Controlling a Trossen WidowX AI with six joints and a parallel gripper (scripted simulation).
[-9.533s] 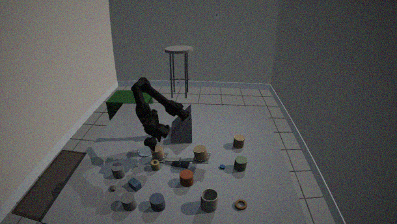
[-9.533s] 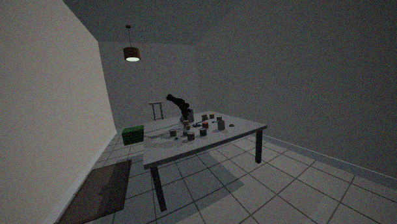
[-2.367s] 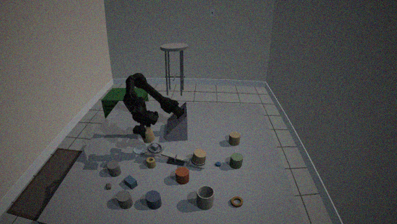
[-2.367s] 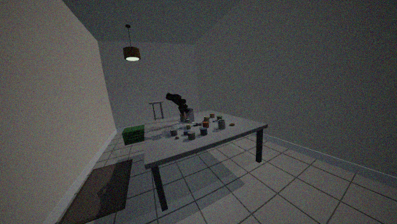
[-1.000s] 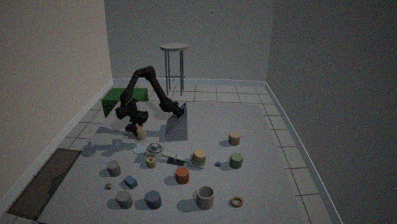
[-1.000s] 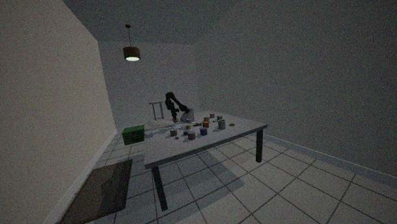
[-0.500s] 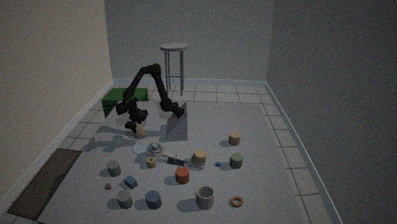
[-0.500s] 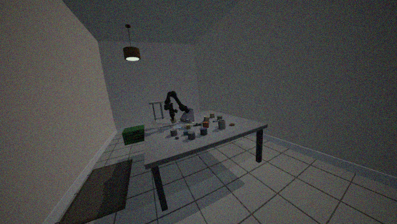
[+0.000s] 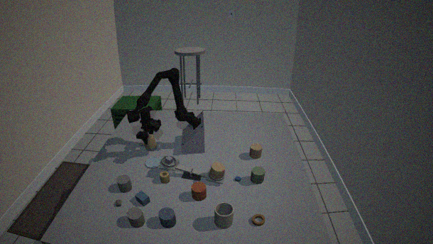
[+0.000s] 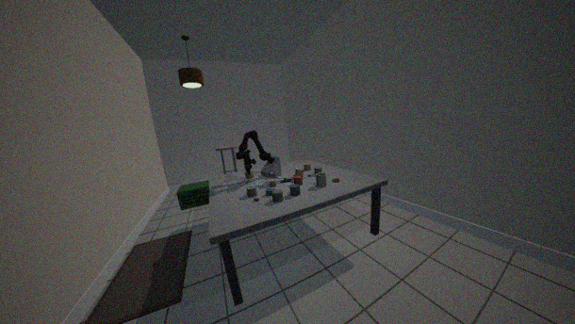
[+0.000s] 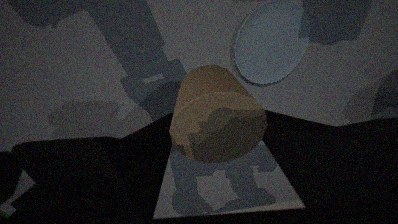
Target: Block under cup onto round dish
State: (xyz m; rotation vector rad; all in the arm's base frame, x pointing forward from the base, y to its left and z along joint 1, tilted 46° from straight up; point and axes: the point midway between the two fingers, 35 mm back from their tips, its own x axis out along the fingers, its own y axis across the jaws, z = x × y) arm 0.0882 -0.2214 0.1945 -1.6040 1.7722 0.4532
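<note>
The small grey block is 190 mm ahead of my gripper tip and 140 mm to the left of it. From my gripper tip the other things lie so: tan cup (20 mm to the right); then pale round dish (100 mm ahead, 30 mm to the left, 80 mm below); then yellow spool (250 mm ahead, 110 mm to the left, 60 mm below).
</note>
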